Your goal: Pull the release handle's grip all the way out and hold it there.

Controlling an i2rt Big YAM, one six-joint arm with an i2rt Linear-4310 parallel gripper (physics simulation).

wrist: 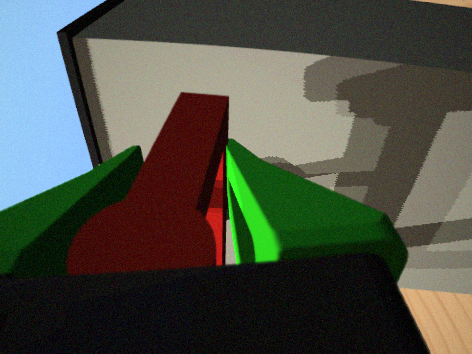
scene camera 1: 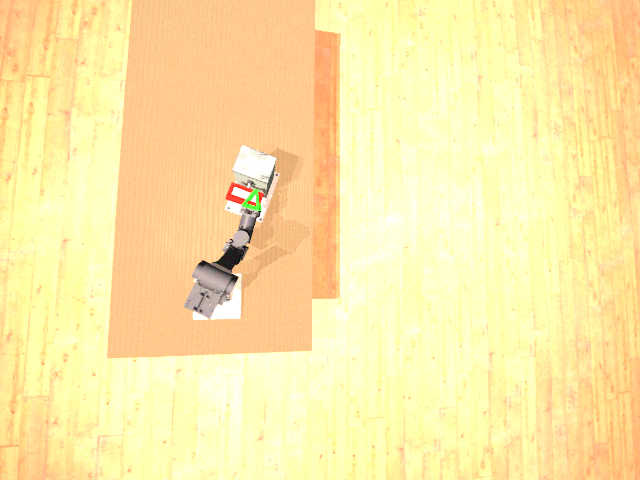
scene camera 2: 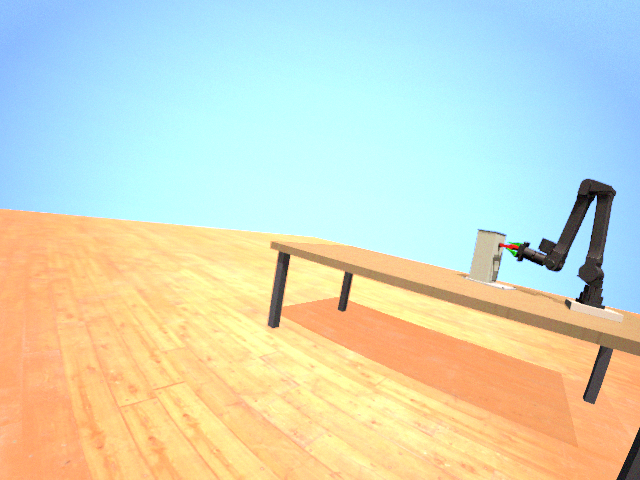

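Observation:
The release handle [scene camera 1: 230,192] [scene camera 2: 502,245] [wrist: 165,200] is a red rectangular loop, with its grip bar on the side nearer the arm. It sticks out from the front of a pale grey upright housing [scene camera 1: 255,162] [scene camera 2: 486,255] [wrist: 200,70], with a visible gap between grip and housing in the scene camera 1 view. My gripper [scene camera 1: 254,194] [scene camera 2: 508,247] [wrist: 184,158], with green fingers, is shut on the grip near its right end as scene camera 1 shows it. In the wrist view the fingers flank the red end; the lower part of the hold is hidden by a black part.
The housing stands on a white base plate [scene camera 1: 274,187] [scene camera 2: 504,286] fixed on the long brown table [scene camera 1: 206,77] [scene camera 2: 392,268]. The arm's white mount [scene camera 1: 233,307] [scene camera 2: 594,310] is near the table's end. The housing's front face is close beyond the fingertips.

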